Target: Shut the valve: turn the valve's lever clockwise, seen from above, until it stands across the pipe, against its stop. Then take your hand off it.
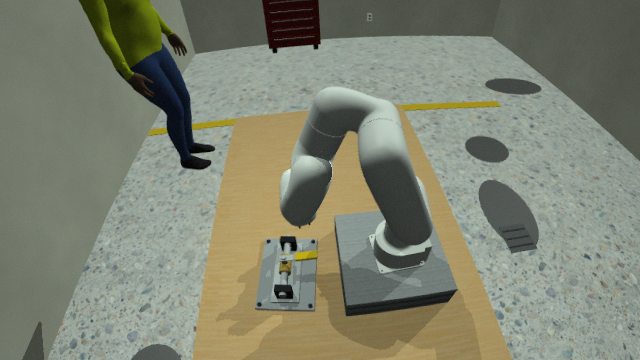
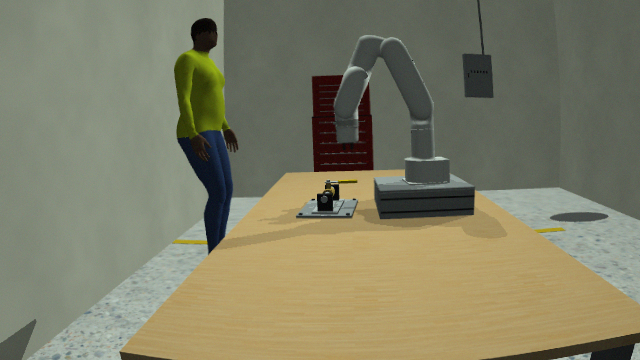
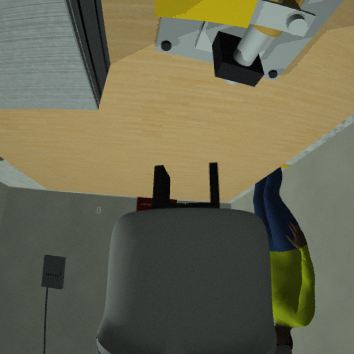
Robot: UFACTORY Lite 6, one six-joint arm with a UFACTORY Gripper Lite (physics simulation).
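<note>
The valve's lever with its yellow handle (image 1: 306,255) (image 2: 347,181) (image 3: 205,11) stands across the pipe (image 1: 284,278) (image 3: 252,45), its handle pointing toward the robot's base. The brass valve body (image 1: 285,267) sits on the pipe between two black supports on the grey plate (image 1: 307,290) (image 2: 347,209) (image 3: 185,37). My gripper (image 1: 304,225) (image 2: 348,146) (image 3: 187,165) is open and empty, its two black fingers apart. It hangs well above the lever's height and beyond the plate's far edge, touching nothing. Whether the lever rests against its stop is too small to tell.
The grey block (image 1: 360,280) (image 2: 425,200) (image 3: 40,55) under the robot's base stands right of the plate on the wooden table (image 1: 240,200) (image 2: 350,280). A person in a yellow-green top (image 1: 145,40) (image 2: 200,95) (image 3: 290,280) stands left of the table. A red cabinet (image 1: 295,22) (image 2: 320,145) stands behind.
</note>
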